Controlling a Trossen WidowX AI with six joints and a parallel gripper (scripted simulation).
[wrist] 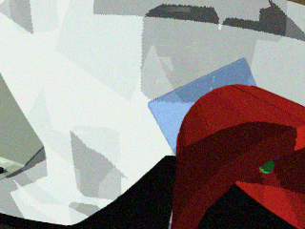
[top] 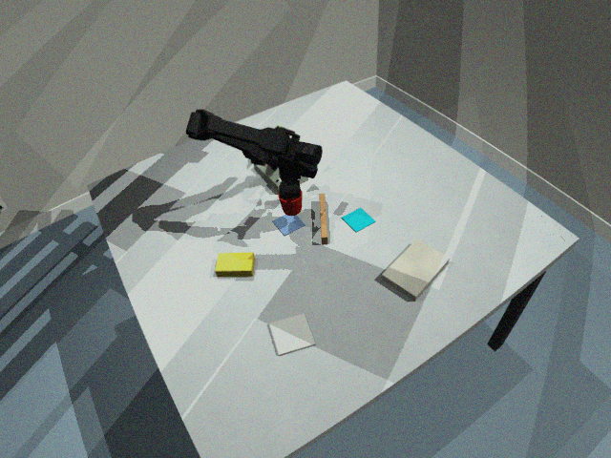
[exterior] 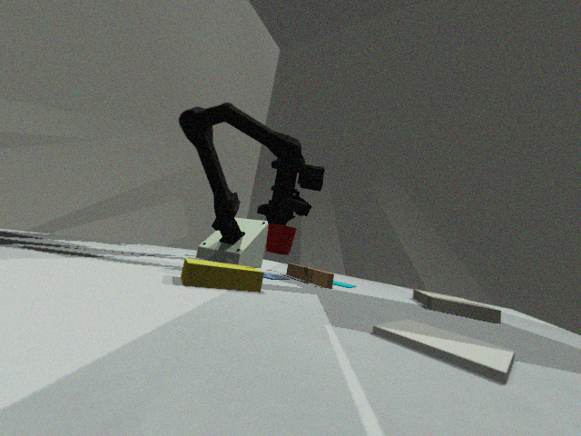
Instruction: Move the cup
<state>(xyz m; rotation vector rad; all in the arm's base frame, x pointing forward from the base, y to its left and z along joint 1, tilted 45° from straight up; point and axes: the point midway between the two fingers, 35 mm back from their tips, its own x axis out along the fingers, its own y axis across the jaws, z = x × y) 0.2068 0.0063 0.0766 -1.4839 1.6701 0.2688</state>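
My gripper tip is now 4 cm short of the green marble, 3 cm to the left of it and 2 cm above it. From my gripper tip the other things lie so: blue pad: 10 cm below, 3 cm to the right, 2 cm ahead; then wooden bar: 9 cm below, 8 cm ahead, 7 cm to the left; then red cup: 3 cm ahead, 2 cm to the right.
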